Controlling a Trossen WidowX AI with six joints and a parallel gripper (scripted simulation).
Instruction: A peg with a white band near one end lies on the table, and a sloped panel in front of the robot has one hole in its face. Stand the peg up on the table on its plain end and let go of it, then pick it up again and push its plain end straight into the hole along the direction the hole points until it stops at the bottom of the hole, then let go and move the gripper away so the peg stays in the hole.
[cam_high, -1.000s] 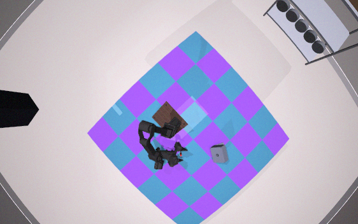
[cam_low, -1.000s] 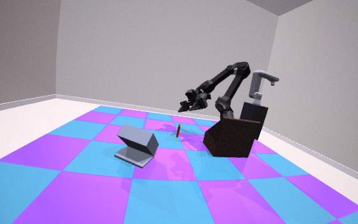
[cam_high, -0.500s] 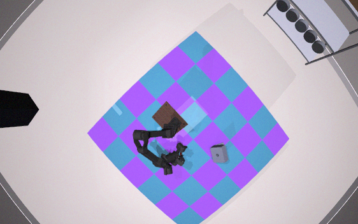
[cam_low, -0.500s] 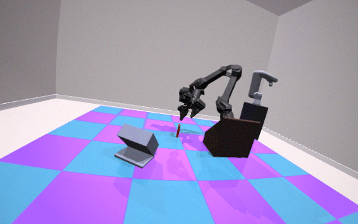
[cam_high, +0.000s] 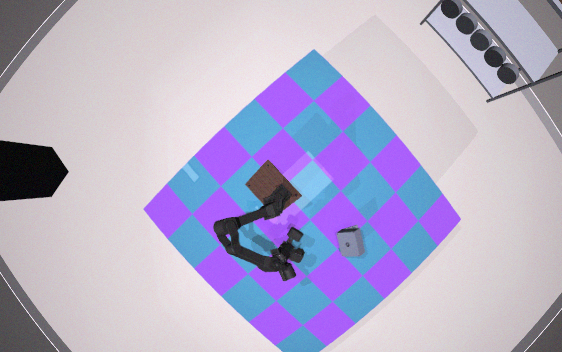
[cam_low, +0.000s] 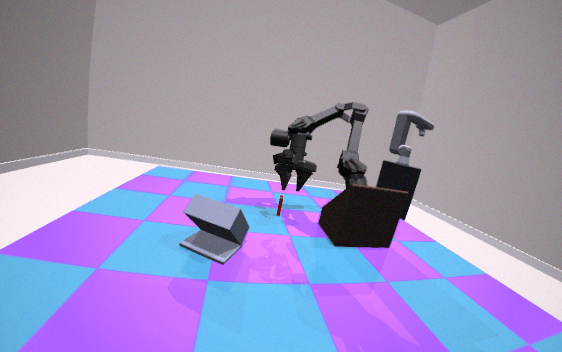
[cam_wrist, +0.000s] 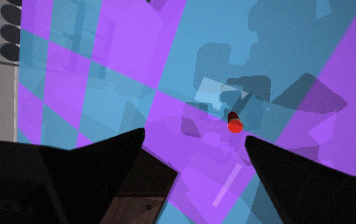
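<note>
Right now my gripper tip is 50 mm above the red peg, 30 mm to the left of it and 20 mm short of it. Also, from my gripper tip: grey sloped panel: 230 mm ahead, 180 mm to the left, 50 mm below.
</note>
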